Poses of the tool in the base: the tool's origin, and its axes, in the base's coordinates. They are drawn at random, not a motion.
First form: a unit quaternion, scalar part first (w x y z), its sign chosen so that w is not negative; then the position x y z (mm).
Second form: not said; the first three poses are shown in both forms.
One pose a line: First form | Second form
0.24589 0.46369 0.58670 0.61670 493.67 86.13 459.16 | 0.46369 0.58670 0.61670 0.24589 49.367 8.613 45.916
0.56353 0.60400 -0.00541 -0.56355 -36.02 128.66 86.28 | 0.60400 -0.00541 -0.56355 0.56353 -3.602 12.866 8.628
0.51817 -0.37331 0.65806 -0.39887 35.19 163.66 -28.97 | -0.37331 0.65806 -0.39887 0.51817 3.519 16.366 -2.897
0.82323 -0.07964 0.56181 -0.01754 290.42 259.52 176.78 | -0.07964 0.56181 -0.01754 0.82323 29.042 25.952 17.678
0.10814 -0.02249 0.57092 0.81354 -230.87 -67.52 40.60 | -0.02249 0.57092 0.81354 0.10814 -23.087 -6.752 4.060
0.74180 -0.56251 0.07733 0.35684 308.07 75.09 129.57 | -0.56251 0.07733 0.35684 0.74180 30.807 7.509 12.957
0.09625 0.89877 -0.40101 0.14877 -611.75 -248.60 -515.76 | 0.89877 -0.40101 0.14877 0.09625 -61.175 -24.860 -51.576
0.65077 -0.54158 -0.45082 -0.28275 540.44 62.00 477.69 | -0.54158 -0.45082 -0.28275 0.65077 54.044 6.200 47.769
